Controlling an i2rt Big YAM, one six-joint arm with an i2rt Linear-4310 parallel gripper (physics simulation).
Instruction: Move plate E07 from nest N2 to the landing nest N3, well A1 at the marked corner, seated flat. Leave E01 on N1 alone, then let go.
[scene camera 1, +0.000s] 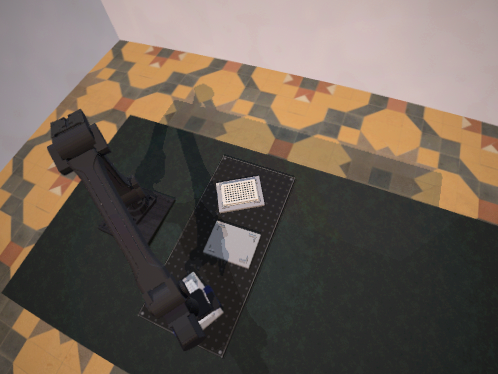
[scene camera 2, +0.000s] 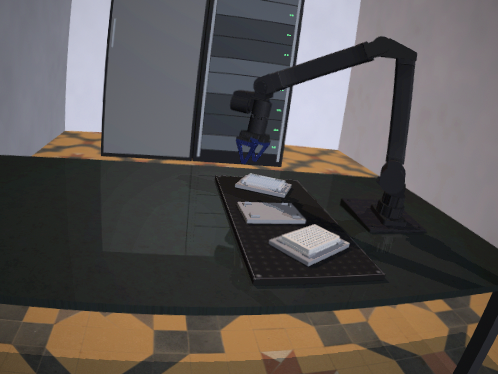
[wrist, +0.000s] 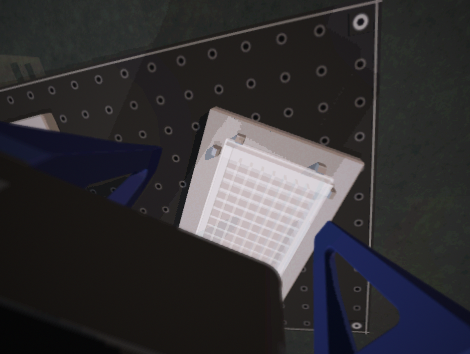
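A translucent white plate (scene camera 2: 264, 182) (wrist: 260, 215) sits on a pale nest (wrist: 280, 142) at the far end of the board in scene camera 2. A cream well plate (scene camera 1: 239, 192) (scene camera 2: 312, 238) sits on another nest (scene camera 1: 261, 201) (scene camera 2: 280, 244). Between them is a bare grey nest (scene camera 1: 240, 245) (scene camera 2: 272, 213) with raised corner guides. No labels or A1 mark are legible. My gripper (scene camera 2: 251, 160) (wrist: 243, 195) is open and empty, above the translucent plate. In the wrist view its body hides the plate's near part; in scene camera 1 the arm covers much of that nest.
All three nests stand on a black perforated board (scene camera 1: 270, 200) (scene camera 2: 265, 267) (wrist: 300, 55) with screws at its corners. The arm's base (scene camera 1: 155, 215) (scene camera 2: 372, 220) stands beside it on the dark table (scene camera 1: 375, 265) (scene camera 2: 150, 260). A cabinet and server rack stand behind.
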